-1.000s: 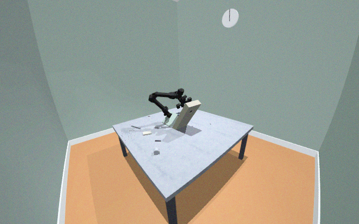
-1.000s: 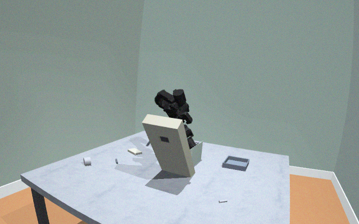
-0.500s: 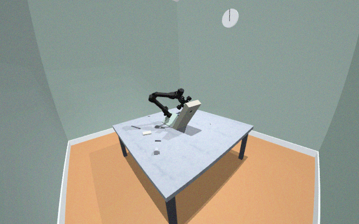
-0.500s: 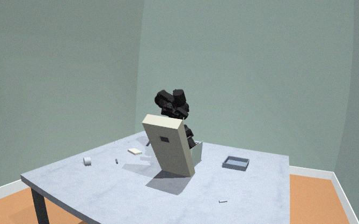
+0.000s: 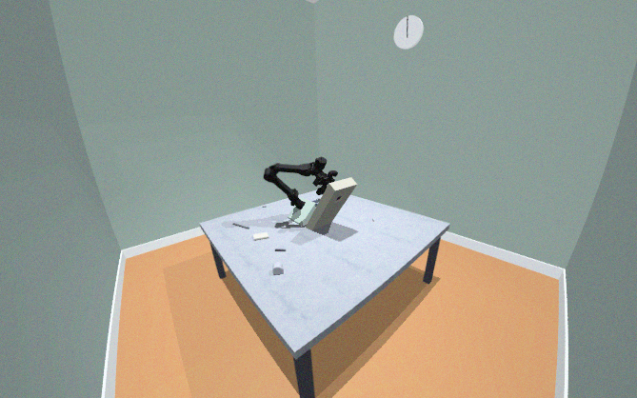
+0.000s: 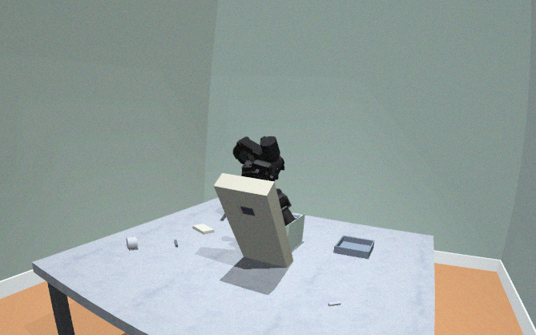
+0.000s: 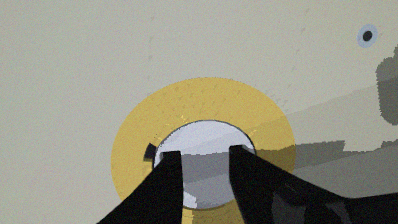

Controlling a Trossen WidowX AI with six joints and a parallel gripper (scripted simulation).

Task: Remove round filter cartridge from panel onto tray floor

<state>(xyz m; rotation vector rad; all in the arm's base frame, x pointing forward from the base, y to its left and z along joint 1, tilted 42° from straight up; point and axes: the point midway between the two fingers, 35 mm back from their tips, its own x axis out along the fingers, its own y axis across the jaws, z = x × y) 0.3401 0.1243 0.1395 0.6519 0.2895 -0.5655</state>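
The round filter cartridge is 10 mm below my gripper tip and 10 mm ahead of it. The rest, counted from my gripper tip: beige block 380 mm to the right, 280 mm behind, 260 mm below; then pale peg 330 mm to the left, 260 mm below, 60 mm ahead; then grey tray 430 mm behind, 280 mm to the left, 260 mm below.
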